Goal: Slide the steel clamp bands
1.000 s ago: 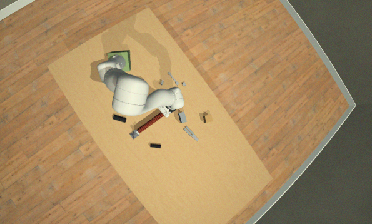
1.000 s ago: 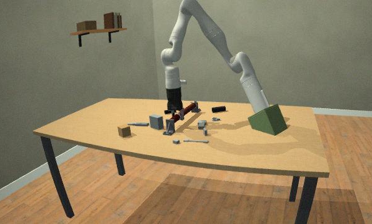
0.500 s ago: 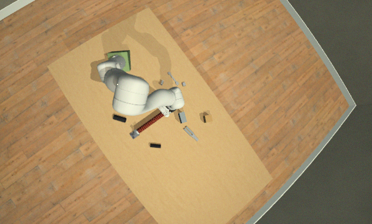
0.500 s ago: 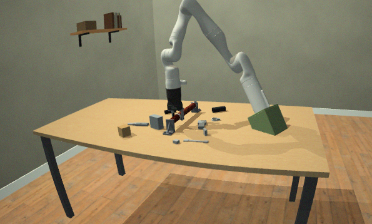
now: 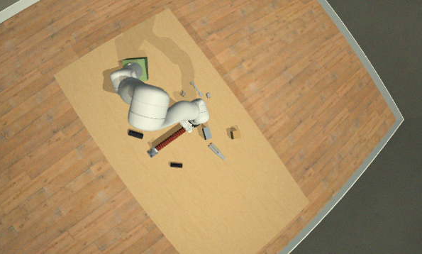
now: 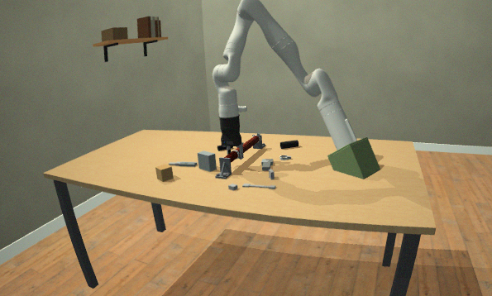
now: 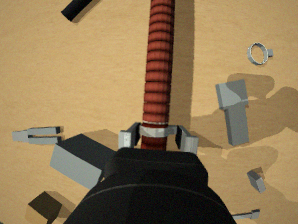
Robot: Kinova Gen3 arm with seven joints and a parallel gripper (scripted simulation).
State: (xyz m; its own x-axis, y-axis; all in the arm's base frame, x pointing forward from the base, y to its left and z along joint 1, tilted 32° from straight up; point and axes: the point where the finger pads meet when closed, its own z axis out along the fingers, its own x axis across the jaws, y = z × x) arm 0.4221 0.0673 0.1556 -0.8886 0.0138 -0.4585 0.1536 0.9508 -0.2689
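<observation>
Now: the grey block 110 mm ahead of my hand, 30 mm to the left of it and 20 mm below it. The rest, counted from my hand: wrench 130 mm behind, 200 mm to the left, 50 mm below; wooden cube 250 mm ahead, 160 mm to the left, 30 mm below.
</observation>
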